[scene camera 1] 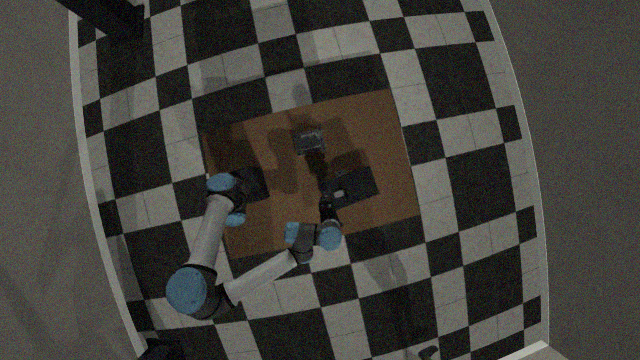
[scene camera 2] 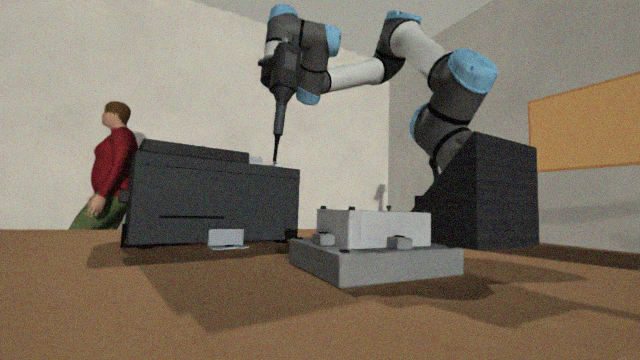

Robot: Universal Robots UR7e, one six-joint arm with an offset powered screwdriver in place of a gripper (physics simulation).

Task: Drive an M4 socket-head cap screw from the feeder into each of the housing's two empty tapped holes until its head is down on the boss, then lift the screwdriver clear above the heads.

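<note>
The white housing (scene camera 1: 310, 141) (scene camera 2: 390, 229) sits on a grey fixture plate (scene camera 2: 400, 269). Three small dark screw heads stand at its top in scene camera 2; the holes themselves cannot be seen from this low angle. The dark screw feeder (scene camera 1: 361, 184) (scene camera 2: 215, 192) stands behind and left of the housing in scene camera 2. My screwdriver (scene camera 1: 326, 194) (scene camera 2: 275, 161) points straight down, its thin bit tip at the feeder's top near the right end, by a small light part. It is away from the housing. Whether a screw is on the bit is too small to tell.
A dark block (scene camera 1: 257, 184) (scene camera 2: 505, 195) stands by the arm's base. Grey clamps (scene camera 2: 400, 242) hold the housing's sides. A small light bracket (scene camera 2: 226, 237) is at the feeder's front. A person in red (scene camera 2: 114, 160) stands behind the feeder. The brown table (scene camera 1: 375, 120) (scene camera 2: 250, 340) carries these parts.
</note>
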